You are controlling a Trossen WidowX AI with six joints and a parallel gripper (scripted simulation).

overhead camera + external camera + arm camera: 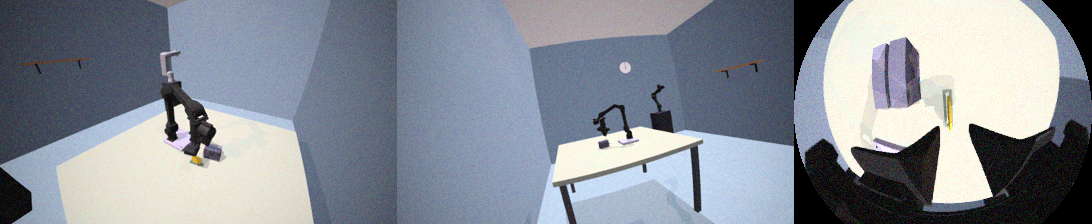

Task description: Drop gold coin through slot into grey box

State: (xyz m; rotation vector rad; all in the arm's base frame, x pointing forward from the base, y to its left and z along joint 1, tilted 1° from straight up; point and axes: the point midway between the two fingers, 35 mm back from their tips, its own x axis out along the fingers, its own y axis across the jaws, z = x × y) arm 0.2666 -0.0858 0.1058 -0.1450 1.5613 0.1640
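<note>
Now: gripper tip 60 mm above the coin.
</note>
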